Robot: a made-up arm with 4 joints.
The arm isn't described. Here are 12 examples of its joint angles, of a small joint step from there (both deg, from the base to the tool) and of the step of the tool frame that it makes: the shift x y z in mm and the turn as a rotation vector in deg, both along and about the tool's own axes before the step.
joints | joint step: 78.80 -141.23 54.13 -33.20 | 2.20 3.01 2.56 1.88
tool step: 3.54 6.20 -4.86 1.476 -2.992 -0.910
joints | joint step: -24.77 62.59 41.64 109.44 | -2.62 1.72 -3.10 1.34
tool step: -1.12 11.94 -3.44 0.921 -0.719 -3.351
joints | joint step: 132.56 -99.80 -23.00 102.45 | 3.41 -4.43 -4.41 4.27
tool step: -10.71 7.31 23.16 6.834 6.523 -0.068
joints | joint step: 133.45 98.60 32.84 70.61 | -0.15 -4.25 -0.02 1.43
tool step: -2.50 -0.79 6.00 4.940 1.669 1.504
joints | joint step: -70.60 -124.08 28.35 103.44 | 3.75 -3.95 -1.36 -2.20
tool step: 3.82 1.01 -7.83 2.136 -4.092 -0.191
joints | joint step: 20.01 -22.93 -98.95 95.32 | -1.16 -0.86 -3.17 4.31
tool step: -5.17 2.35 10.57 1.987 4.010 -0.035
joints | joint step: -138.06 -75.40 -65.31 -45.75 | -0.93 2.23 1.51 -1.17
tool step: -0.77 2.04 0.90 -1.936 -1.080 -2.494
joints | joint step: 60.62 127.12 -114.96 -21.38 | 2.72 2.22 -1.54 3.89
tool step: -14.84 3.92 17.10 0.506 5.438 -1.022
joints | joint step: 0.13 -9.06 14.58 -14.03 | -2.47 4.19 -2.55 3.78
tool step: -4.20 -6.25 6.25 -1.551 0.056 1.316
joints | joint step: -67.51 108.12 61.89 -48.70 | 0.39 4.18 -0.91 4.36
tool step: 0.68 -4.29 2.94 2.692 -0.378 4.493
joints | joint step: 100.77 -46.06 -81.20 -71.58 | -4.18 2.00 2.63 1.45
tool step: -12.08 10.82 8.78 -0.891 1.943 -5.475
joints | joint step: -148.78 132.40 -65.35 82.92 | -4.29 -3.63 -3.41 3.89
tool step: -10.17 -2.35 37.61 0.747 10.424 0.489
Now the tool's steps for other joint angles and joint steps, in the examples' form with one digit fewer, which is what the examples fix.
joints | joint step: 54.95 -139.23 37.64 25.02 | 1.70 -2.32 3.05 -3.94
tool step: 9.8 7.0 -14.3 1.90 -5.34 -2.83
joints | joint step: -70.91 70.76 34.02 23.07 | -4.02 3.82 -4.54 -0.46
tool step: -5.0 -0.3 5.5 -6.64 0.52 -3.71
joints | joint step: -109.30 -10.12 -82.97 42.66 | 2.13 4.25 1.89 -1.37
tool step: -5.5 15.4 3.0 -0.79 -0.33 -4.45
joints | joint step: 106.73 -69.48 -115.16 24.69 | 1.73 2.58 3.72 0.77
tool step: -5.4 6.8 4.6 3.33 1.44 -0.42
